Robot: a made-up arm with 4 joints. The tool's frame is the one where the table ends. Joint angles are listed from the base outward.
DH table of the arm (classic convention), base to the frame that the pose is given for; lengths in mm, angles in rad. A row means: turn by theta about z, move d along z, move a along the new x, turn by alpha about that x. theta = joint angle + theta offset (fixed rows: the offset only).
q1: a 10.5; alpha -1.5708; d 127.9; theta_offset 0
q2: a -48.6; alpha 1.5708; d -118.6; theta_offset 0
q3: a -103.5; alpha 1.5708; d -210.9; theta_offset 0
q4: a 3.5; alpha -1.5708; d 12.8; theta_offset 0
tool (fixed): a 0; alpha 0; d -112.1; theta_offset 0
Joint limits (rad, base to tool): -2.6..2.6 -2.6..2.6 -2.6..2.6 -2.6..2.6
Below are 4 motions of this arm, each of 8 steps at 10 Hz.
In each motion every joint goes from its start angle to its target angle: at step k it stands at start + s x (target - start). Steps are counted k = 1, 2, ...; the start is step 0. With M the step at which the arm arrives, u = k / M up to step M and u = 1 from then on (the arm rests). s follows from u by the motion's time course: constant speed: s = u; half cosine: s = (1 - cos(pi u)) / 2; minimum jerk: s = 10 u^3 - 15 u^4 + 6 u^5.
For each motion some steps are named. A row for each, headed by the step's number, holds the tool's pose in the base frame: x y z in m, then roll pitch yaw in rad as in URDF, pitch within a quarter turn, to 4 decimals.
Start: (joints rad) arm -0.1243 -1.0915 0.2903 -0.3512
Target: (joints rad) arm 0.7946 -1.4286 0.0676 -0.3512
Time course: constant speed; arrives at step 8
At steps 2, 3, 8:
2: 0.2498 -0.1378 -0.1609 -0.3099 -0.7902 0.4208
3: 0.2744 -0.1021 -0.1524 -0.2922 -0.8382 0.5127
8: 0.3094 0.1142 -0.1014 -0.1405 -1.0729 0.9278

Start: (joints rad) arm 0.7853 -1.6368 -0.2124 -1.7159
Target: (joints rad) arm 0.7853 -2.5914 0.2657 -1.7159
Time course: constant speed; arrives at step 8
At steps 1, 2, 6, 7, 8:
1: 0.2491 0.1097 -0.0941 0.1501 -0.0419 0.8073
2: 0.2758 0.1182 -0.0643 0.0897 -0.1602 0.7989
6: 0.3510 0.1211 0.0835 -0.1290 -0.6382 0.7591
7: 0.3603 0.1127 0.1242 -0.1758 -0.7588 0.7446
8: 0.3655 0.1004 0.1647 -0.2171 -0.8797 0.7257

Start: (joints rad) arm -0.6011 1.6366 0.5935 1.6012
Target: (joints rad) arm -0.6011 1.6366 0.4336 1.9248
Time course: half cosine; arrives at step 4
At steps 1, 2, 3, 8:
1: -0.2237 0.0018 0.1759 0.5687 0.0003 -0.6431
2: -0.2142 -0.0070 0.1773 0.5152 -0.1016 -0.6956
3: -0.2051 -0.0159 0.1801 0.4669 -0.2091 -0.7377
8: -0.2014 -0.0195 0.1817 0.4481 -0.2550 -0.7522

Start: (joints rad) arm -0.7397 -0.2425 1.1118 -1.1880
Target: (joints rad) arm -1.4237 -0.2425 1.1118 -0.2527
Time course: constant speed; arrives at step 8
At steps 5, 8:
5: -0.2587 -0.0856 -0.1947 -0.2454 0.4817 -0.1828
8: -0.2371 -0.0314 -0.2056 -0.2192 0.1402 -0.3549

